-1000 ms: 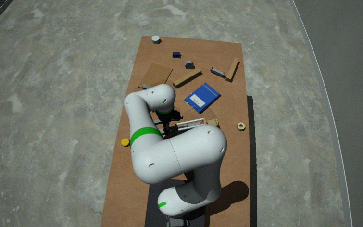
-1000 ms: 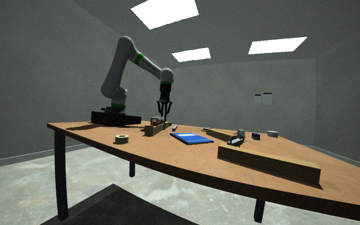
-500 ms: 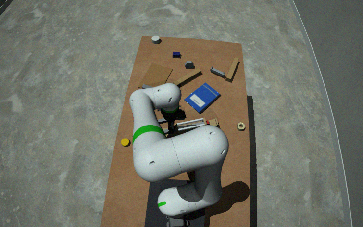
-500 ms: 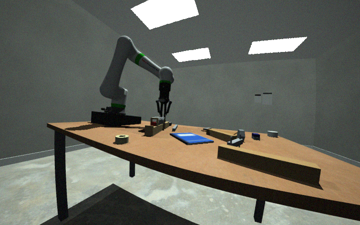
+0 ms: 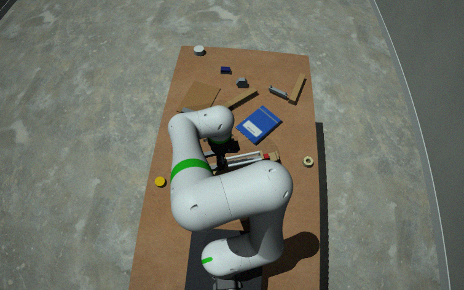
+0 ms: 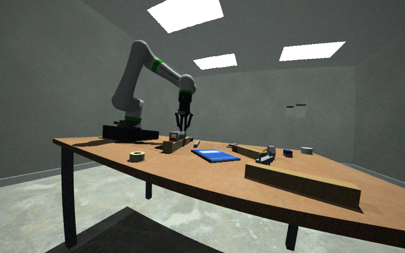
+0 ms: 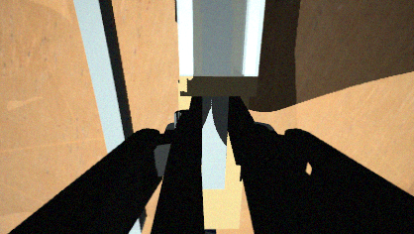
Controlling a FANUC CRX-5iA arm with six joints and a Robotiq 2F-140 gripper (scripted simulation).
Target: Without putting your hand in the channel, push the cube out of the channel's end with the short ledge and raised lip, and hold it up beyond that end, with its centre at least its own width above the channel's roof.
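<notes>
Now: the thin pale grey stick 3 cm below my hand. Also, from my hand: short grey bar 14 cm to the right, 3 cm below, 2 cm ahead; red cube 22 cm to the right, 3 cm below, 3 cm ahead; wooden channel 11 cm to the right, 3 cm below, 1 cm ahead.
</notes>
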